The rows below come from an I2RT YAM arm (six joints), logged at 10 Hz.
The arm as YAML. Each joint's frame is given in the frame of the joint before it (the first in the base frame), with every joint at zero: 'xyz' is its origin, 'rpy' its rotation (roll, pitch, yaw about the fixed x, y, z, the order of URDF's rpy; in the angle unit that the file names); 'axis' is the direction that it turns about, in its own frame. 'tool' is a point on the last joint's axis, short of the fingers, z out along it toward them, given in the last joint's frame.
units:
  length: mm
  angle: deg
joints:
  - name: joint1
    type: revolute
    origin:
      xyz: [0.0, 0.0, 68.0]
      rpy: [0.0, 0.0, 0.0]
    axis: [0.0, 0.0, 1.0]
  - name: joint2
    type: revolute
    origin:
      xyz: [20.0, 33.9, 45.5]
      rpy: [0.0, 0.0, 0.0]
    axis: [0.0, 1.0, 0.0]
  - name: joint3
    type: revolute
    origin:
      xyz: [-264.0, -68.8, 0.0]
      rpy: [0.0, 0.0, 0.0]
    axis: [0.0, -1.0, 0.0]
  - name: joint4
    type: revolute
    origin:
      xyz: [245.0, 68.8, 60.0]
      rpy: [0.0, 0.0, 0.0]
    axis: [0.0, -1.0, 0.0]
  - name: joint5
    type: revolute
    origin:
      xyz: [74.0, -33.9, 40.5]
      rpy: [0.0, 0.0, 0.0]
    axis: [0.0, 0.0, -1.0]
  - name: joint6
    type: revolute
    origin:
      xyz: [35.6, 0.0, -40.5]
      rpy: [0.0, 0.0, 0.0]
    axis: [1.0, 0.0, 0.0]
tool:
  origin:
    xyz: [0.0, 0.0, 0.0]
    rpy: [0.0, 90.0, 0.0]
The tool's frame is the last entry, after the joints.
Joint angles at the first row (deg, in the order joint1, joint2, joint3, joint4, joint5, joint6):
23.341 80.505 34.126 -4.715 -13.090 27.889
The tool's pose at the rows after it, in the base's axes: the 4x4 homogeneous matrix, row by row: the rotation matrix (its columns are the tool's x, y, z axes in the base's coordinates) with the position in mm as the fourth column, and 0 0 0 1 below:
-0.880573 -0.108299 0.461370 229.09; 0.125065 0.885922 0.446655 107.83; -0.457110 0.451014 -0.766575 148.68; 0 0 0 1
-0.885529 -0.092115 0.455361 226.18; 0.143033 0.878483 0.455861 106.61; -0.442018 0.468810 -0.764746 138.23; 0 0 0 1
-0.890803 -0.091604 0.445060 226.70; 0.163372 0.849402 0.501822 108.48; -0.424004 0.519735 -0.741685 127.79; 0 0 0 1
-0.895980 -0.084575 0.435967 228.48; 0.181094 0.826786 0.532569 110.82; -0.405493 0.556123 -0.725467 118.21; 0 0 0 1
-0.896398 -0.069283 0.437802 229.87; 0.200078 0.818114 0.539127 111.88; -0.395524 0.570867 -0.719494 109.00; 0 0 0 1
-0.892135 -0.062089 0.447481 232.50; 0.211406 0.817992 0.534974 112.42; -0.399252 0.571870 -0.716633 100.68; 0 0 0 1
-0.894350 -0.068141 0.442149 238.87; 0.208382 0.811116 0.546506 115.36; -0.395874 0.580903 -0.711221 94.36; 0 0 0 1
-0.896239 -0.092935 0.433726 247.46; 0.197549 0.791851 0.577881 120.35; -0.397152 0.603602 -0.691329 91.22; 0 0 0 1
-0.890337 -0.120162 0.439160 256.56; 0.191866 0.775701 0.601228 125.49; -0.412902 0.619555 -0.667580 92.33; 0 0 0 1
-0.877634 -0.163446 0.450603 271.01; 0.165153 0.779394 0.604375 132.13; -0.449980 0.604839 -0.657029 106.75; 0 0 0 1
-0.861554 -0.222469 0.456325 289.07; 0.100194 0.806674 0.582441 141.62; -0.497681 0.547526 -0.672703 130.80; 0 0 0 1
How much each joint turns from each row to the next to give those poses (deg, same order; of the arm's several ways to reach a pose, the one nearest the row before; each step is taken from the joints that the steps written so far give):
0.036 -0.112 -1.092 0.158 -0.026 0.577
-0.088 1.073 -2.057 3.094 -0.693 1.258
-0.033 2.315 -1.657 5.223 -2.769 1.849
0.077 2.729 -0.939 4.485 -1.864 1.751
0.058 2.549 -0.806 3.801 -0.282 1.402
-0.068 2.616 -0.413 3.456 0.418 0.480
-0.064 3.109 0.955 2.337 -0.811 -0.008
0.011 2.875 1.617 2.280 -1.954 -0.174
0.096 1.812 1.827 1.654 -1.124 -0.163
0.087 -0.389 4.332 -3.720 0.164 -2.160
0.445 -0.857 7.131 -8.696 1.687 -4.671

